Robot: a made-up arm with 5 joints. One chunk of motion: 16 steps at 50 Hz.
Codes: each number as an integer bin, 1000 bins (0 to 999) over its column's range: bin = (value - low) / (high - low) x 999, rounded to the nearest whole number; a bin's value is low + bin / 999 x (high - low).
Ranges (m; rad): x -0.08..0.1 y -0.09..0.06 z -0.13..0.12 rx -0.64..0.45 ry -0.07..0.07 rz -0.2..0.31
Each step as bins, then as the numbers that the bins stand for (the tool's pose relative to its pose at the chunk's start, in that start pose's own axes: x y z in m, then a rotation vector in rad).
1 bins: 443 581 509 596 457 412
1 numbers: -0.0002 -0.0028 -0.0026 0.0103 -0.0060 0.0103
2 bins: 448 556 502 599 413 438
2 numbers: 0.0007 -0.0065 -0.0044 0.0136 -0.0121 0.0236
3 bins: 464 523 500 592 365 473
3 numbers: 0.0036 -0.0115 -0.0049 0.0059 -0.0188 0.0415
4 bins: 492 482 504 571 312 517
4 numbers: 0.0086 -0.0176 -0.0039 -0.0170 -0.0263 0.0639
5 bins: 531 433 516 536 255 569
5 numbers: 0.0157 -0.0250 -0.0009 -0.0552 -0.0343 0.0905
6 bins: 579 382 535 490 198 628
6 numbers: 0.0243 -0.0326 0.0039 -0.1054 -0.0423 0.1206
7 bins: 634 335 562 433 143 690
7 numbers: 0.0342 -0.0397 0.0106 -0.1676 -0.0500 0.1523
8 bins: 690 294 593 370 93 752
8 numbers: 0.0443 -0.0459 0.0184 -0.2363 -0.0570 0.1839
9 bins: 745 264 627 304 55 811
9 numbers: 0.0542 -0.0504 0.0269 -0.3083 -0.0623 0.2140
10 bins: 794 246 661 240 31 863
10 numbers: 0.0631 -0.0531 0.0354 -0.3781 -0.0657 0.2406
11 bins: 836 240 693 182 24 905
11 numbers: 0.0706 -0.0540 0.0434 -0.4414 -0.0666 0.2620
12 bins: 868 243 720 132 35 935
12 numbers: 0.0764 -0.0535 0.0502 -0.4960 -0.0651 0.2773
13 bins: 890 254 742 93 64 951
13 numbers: 0.0804 -0.0519 0.0557 -0.5385 -0.0610 0.2855
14 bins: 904 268 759 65 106 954
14 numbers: 0.0829 -0.0498 0.0599 -0.5691 -0.0551 0.2870
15 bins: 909 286 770 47 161 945
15 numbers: 0.0838 -0.0471 0.0627 -0.5887 -0.0474 0.2824
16 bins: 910 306 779 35 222 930
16 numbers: 0.0840 -0.0441 0.0649 -0.6018 -0.0389 0.2748
